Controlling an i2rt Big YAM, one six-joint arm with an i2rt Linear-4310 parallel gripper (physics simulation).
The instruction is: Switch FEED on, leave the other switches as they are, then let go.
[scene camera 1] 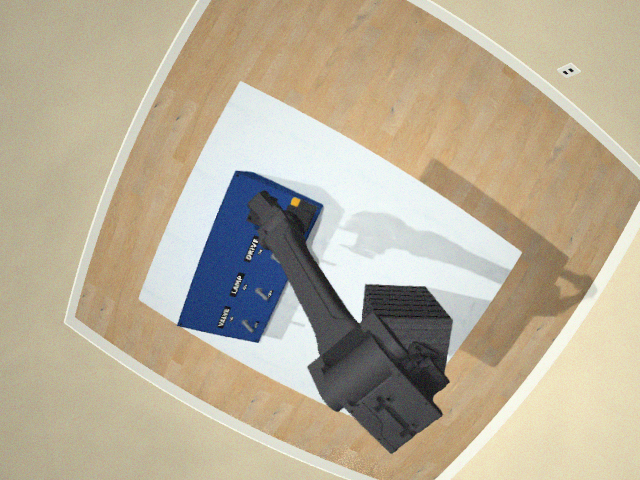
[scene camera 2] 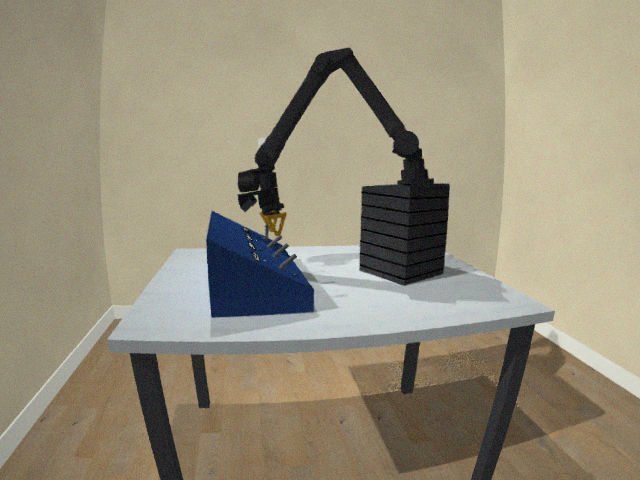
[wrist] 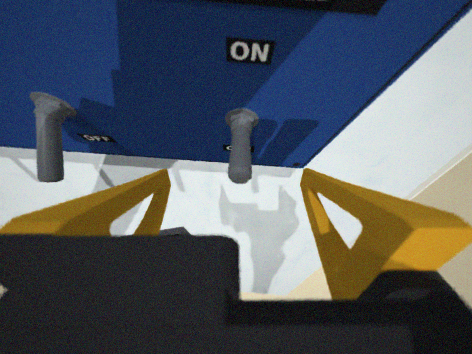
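Pixels of known places: gripper, fingertip midpoint: (scene camera 2: pixel 275 233) (wrist: pixel 235 176); arm's base, origin of the base link: (scene camera 1: pixel 414 365) (scene camera 2: pixel 415 184).
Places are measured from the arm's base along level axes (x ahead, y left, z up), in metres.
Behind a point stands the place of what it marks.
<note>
The blue sloped panel (scene camera 1: pixel 211 258) @(x 0.606, y 0.057, z -0.120 m) (scene camera 2: pixel 248 284) @(x 0.521, y 0.298, z -0.214 m) (wrist: pixel 170 65) @(x 0.497, y -0.099, z -0.183 m) bears the switches. The grey FEED lever (scene camera 2: pixel 266 230) @(x 0.464, y -0.133, z -0.169 m) (wrist: pixel 240 150) @(x 0.468, y -0.137, z -0.165 m) looks more upright than the other levers in scene camera 2; I cannot tell surely whether it is at ON. The arm hides it in scene camera 1. The DRIVE lever (scene camera 2: pixel 274 241) @(x 0.443, y -0.015, z -0.181 m) (wrist: pixel 50 150) @(x 0.441, y -0.024, z -0.176 m), LAMP lever (scene camera 1: pixel 262 293) @(x 0.434, y 0.095, z -0.180 m) (scene camera 2: pixel 280 251) @(x 0.433, y 0.106, z -0.184 m) and VALVE lever (scene camera 1: pixel 248 325) @(x 0.424, y 0.214, z -0.180 m) (scene camera 2: pixel 287 260) @(x 0.424, y 0.224, z -0.179 m) lean toward OFF. My gripper (scene camera 2: pixel 276 233) @(x 0.434, y -0.139, z -0.182 m) (wrist: pixel 235 176) @(x 0.434, y -0.139, z -0.182 m) is open and empty, low over the panel, with the FEED lever between its yellow fingers in the wrist view.
The panel stands on the white table (scene camera 1: pixel 268 124) @(x 0.685, y -0.348, z -0.294 m) (scene camera 2: pixel 175 330) @(x 0.691, y 0.379, z -0.294 m). The black ribbed pedestal (scene camera 1: pixel 405 304) @(x 0.074, y -0.105, z -0.119 m) (scene camera 2: pixel 385 232) @(x 0.111, y 0.041, z -0.148 m) carries the arm at the other side. The DRIVE lever stands left of my left finger in the wrist view.
</note>
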